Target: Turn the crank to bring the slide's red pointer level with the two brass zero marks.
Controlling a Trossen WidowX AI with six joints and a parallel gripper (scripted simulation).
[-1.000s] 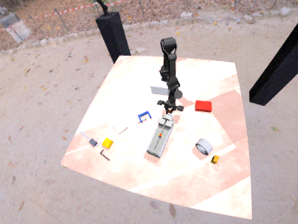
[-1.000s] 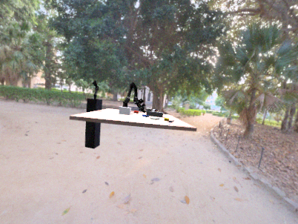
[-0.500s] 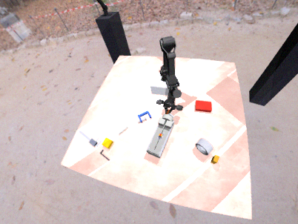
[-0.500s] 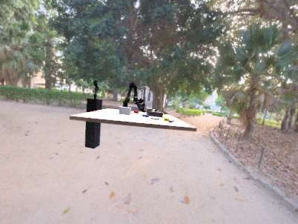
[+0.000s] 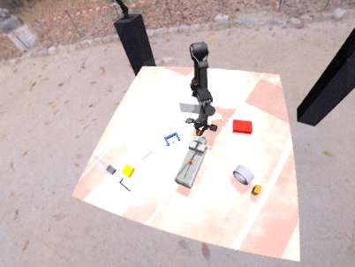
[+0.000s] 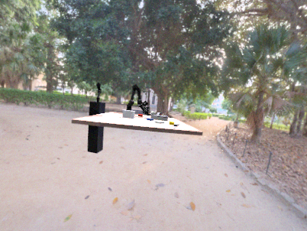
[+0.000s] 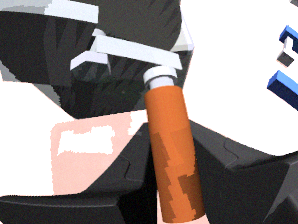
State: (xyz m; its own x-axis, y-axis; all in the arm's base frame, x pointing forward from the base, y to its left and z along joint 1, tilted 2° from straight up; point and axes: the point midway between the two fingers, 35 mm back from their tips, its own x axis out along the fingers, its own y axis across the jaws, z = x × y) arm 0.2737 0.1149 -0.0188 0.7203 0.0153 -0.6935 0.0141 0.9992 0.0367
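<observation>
My gripper tip is 160 mm short of the red pointer, 30 mm below it and 20 mm to the right of it. Round my gripper tip: white tile (310 mm to the right, 190 mm ahead, 40 mm below); then crank handle (20 mm behind, 20 mm above); then red block (240 mm to the left, 190 mm behind, 30 mm below).
</observation>
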